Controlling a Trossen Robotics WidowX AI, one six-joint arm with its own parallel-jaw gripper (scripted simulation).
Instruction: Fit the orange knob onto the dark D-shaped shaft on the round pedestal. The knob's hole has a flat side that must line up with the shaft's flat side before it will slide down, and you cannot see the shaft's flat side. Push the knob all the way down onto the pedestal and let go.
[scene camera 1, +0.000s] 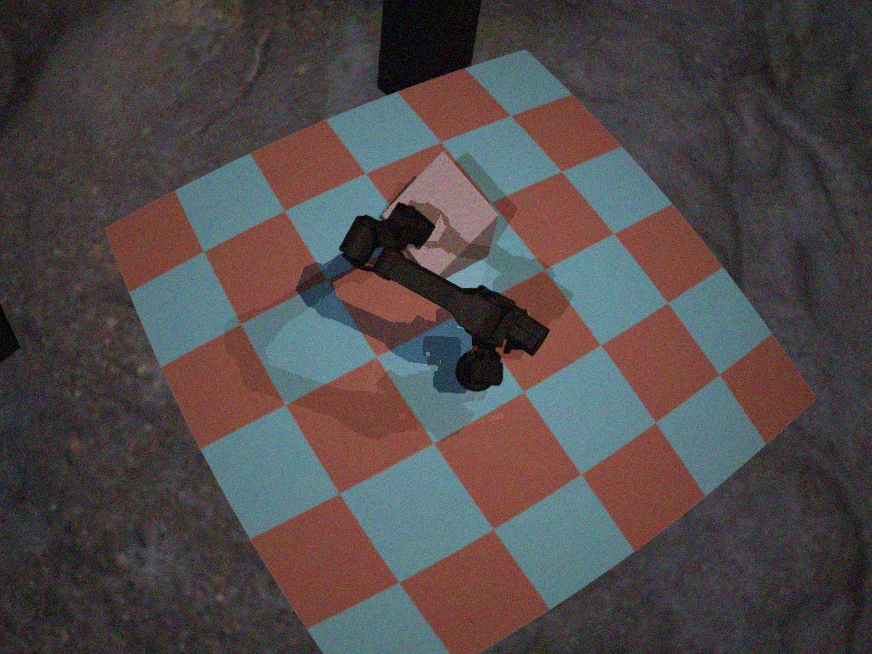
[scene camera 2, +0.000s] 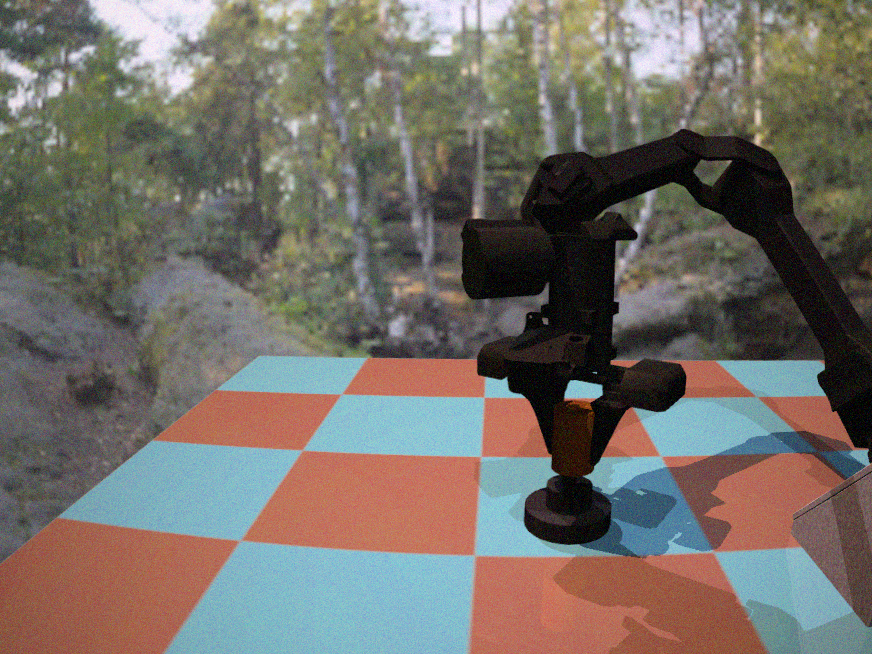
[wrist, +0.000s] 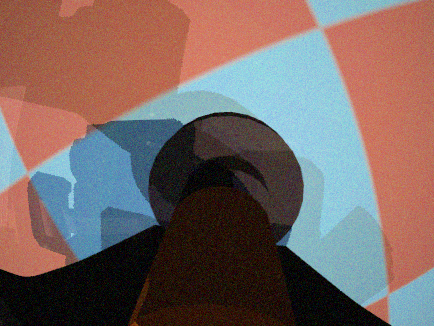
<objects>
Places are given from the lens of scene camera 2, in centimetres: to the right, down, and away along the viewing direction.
my gripper (scene camera 2: 573, 458): 13, 12, 59
dark pedestal (scene camera 2: 567, 511): 12, 17, 58
</objects>
